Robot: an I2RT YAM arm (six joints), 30 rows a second.
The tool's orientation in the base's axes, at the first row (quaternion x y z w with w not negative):
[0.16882 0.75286 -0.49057 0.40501]
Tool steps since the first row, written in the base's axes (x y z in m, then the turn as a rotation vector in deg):
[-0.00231 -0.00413 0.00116 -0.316 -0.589 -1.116]
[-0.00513 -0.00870 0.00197 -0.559 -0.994 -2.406]
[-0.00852 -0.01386 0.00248 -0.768 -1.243 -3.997]
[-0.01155 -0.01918 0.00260 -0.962 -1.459 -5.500]
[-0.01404 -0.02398 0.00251 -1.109 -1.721 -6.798]
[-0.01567 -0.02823 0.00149 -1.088 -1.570 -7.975]
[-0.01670 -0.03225 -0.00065 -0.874 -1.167 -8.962]
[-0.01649 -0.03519 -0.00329 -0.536 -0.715 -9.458]
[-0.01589 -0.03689 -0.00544 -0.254 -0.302 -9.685]
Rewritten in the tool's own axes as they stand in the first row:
[0.00111 -0.00411 0.00237 1.144 0.194 0.588]
[0.00287 -0.00854 0.00496 2.352 0.625 1.080]
[0.00530 -0.01344 0.00788 3.750 1.332 1.509]
[0.00783 -0.01795 0.01116 5.066 2.010 1.898]
[0.01012 -0.02173 0.01428 6.200 2.575 2.310]
[0.01252 -0.02414 0.01747 7.078 3.367 2.411]
[0.01539 -0.02538 0.02094 7.654 4.286 2.342]
[0.01773 -0.02501 0.02411 7.766 5.014 2.191]
[0.01927 -0.02411 0.02627 7.710 5.525 1.998]

